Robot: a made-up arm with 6 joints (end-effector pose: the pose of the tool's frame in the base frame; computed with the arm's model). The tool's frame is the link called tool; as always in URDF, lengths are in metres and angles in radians. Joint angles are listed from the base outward.
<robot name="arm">
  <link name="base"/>
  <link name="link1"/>
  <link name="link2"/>
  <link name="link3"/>
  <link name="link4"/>
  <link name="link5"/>
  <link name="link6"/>
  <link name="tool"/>
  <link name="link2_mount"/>
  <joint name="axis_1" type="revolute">
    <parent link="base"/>
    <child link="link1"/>
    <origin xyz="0.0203 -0.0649 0.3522" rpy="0 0 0"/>
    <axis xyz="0 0 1"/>
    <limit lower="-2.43" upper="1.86"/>
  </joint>
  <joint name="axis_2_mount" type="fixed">
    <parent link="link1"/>
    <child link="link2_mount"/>
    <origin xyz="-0.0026 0.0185 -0.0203" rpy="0 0 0"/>
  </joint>
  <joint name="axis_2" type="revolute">
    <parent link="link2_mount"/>
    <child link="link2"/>
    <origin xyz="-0.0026 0.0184 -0.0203" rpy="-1.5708 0 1.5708"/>
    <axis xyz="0 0 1"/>
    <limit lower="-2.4" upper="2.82"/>
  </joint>
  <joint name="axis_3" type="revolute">
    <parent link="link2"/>
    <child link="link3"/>
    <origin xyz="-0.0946 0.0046 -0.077" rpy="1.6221 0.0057 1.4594"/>
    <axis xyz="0 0 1"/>
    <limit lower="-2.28" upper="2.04"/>
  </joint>
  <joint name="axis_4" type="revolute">
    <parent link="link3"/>
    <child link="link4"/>
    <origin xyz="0.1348 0.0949 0.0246" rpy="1.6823 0 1.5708"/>
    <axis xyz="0 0 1"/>
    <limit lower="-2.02" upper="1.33"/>
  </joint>
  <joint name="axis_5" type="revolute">
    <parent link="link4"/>
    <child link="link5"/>
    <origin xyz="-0.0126 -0.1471 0.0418" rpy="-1.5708 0 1.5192"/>
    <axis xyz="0 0 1"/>
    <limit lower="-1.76" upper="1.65"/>
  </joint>
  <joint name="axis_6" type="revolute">
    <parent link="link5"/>
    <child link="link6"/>
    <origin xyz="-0.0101 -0.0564 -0.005" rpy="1.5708 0 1.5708"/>
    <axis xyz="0 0 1"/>
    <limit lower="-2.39" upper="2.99"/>
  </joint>
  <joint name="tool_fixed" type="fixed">
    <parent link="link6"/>
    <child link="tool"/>
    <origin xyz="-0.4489 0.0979 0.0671" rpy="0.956 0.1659 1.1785"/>
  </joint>
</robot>
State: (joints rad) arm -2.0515 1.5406 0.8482 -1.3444 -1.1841 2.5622
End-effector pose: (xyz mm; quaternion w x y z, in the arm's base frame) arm 223.9 46.7 684.4 0.3219 -0.0988 -0.8900 -0.3075
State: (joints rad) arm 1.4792 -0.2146 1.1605 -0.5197 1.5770 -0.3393
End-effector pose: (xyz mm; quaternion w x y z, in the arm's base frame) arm -328.3 -107.8 405.1 0.6654 -0.0710 0.6935 0.2669
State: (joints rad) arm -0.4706 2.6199 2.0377 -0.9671 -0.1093 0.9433
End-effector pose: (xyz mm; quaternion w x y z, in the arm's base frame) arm -34.1 637.0 263.7 0.1002 -0.0831 0.8601 -0.4932
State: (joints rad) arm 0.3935 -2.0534 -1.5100 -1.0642 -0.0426 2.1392
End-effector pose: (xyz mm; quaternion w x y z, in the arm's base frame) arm -98.1 402.1 21.9 0.9301 0.1543 0.2344 0.2368
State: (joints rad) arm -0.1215 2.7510 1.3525 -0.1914 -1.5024 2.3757
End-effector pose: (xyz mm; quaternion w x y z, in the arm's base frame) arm -182.8 292.5 -12.1 0.7835 -0.0580 -0.2251 0.5763
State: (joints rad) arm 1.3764 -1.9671 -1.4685 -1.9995 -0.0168 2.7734
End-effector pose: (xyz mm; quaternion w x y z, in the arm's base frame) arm -33.7 -148.8 66.8 0.5677 -0.5133 0.1151 0.6332
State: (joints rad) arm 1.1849 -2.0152 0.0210 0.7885 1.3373 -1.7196
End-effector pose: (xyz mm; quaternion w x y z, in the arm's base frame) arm -262.7 170.6 -117.9 0.5194 -0.1472 0.4418 -0.7165
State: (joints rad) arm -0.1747 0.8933 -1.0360 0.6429 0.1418 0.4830
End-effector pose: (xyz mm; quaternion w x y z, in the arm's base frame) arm 485.2 -547.3 22.4 0.7121 -0.4086 -0.4518 -0.3491
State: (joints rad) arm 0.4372 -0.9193 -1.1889 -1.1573 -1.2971 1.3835
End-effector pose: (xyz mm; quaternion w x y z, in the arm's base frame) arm 411.5 -197.0 -217.6 0.7777 -0.4882 -0.1594 -0.3625
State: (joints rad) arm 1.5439 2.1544 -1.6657 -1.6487 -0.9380 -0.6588
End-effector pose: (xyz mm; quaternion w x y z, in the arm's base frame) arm -150.8 476.4 -69.6 0.9572 -0.0787 0.0883 -0.2640
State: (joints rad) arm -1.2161 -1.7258 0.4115 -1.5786 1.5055 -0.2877
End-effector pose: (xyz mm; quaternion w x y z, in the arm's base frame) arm -124.8 277.6 454.9 0.4111 0.7176 -0.4573 0.3270
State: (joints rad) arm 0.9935 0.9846 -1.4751 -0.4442 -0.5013 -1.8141
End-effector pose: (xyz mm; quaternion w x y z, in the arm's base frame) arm -132.9 275.5 411.7 0.4723 -0.4614 0.6975 -0.2785
